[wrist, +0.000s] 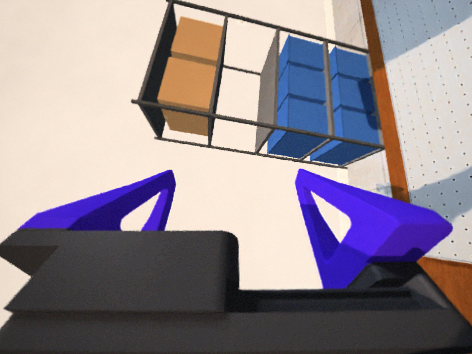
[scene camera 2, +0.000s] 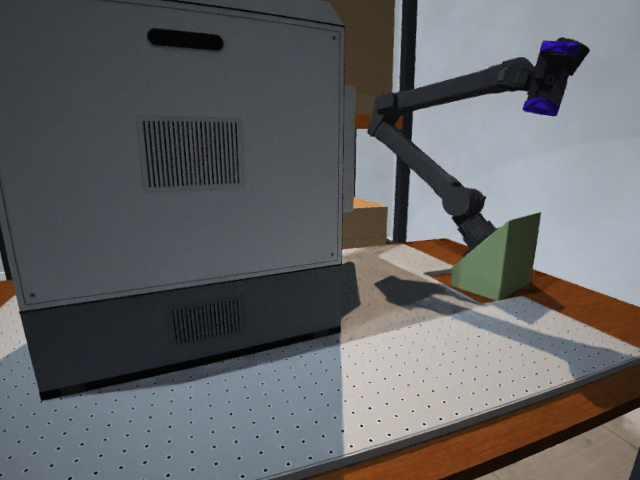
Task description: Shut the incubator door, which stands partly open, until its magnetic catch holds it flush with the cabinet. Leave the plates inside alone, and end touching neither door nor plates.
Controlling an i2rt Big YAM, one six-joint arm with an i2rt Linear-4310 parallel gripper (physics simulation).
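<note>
The incubator cabinet stands at the left in the scene view, its back side with vents and a dark slot facing the camera. A narrow pale strip past its right edge looks like part of the door; how far it stands open cannot be told. The plates inside are hidden. My gripper is open and empty, high up at the right, well apart from the cabinet. In the wrist view its blue fingers stand wide apart; the cabinet and door do not show there.
The perforated board lies on the wooden table. A green wedge block stands beside the arm's base. A dark post and a cardboard box are behind. A rack holds orange boxes and blue bins.
</note>
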